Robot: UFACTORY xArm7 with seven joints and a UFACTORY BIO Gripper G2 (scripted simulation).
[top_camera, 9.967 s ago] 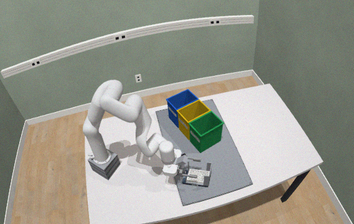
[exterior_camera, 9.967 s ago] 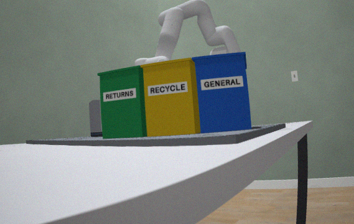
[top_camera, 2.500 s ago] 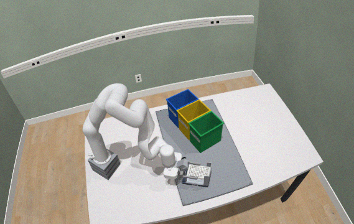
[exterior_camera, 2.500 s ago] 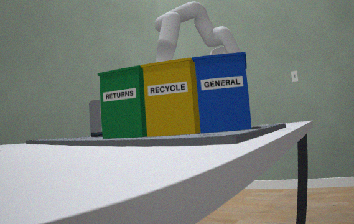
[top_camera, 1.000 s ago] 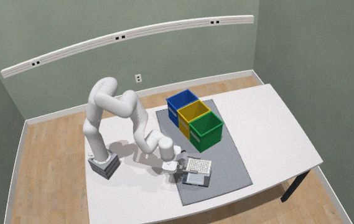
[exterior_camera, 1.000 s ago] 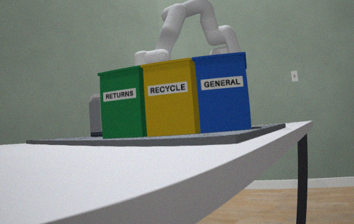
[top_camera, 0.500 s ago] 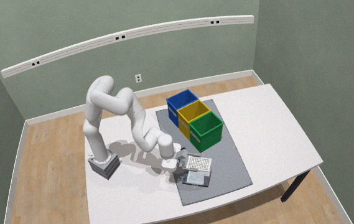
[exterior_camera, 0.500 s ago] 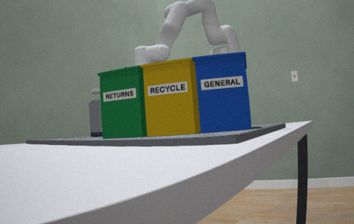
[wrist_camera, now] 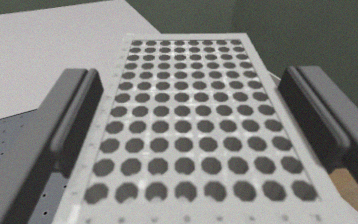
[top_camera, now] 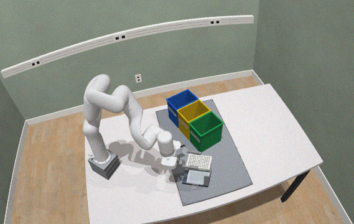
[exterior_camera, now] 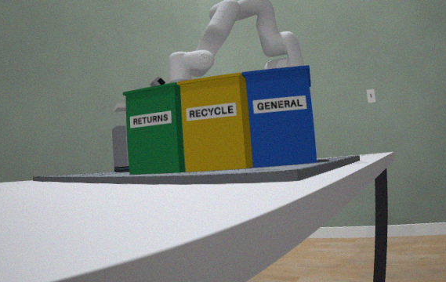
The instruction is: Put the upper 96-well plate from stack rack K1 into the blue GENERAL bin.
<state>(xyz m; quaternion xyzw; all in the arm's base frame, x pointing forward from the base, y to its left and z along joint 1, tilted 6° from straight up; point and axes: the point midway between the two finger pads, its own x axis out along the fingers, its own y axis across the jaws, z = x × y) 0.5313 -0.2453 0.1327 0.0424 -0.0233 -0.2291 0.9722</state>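
Now: the blue general bin 60 mm ahead of my hand, 520 mm to the left of it and 120 mm below it. From my hand the other things lie so: green returns bin 150 mm ahead, 260 mm to the left, 120 mm below; grey mat 110 mm ahead, 240 mm to the left, 220 mm below; yellow recycle bin 100 mm ahead, 390 mm to the left, 120 mm below.
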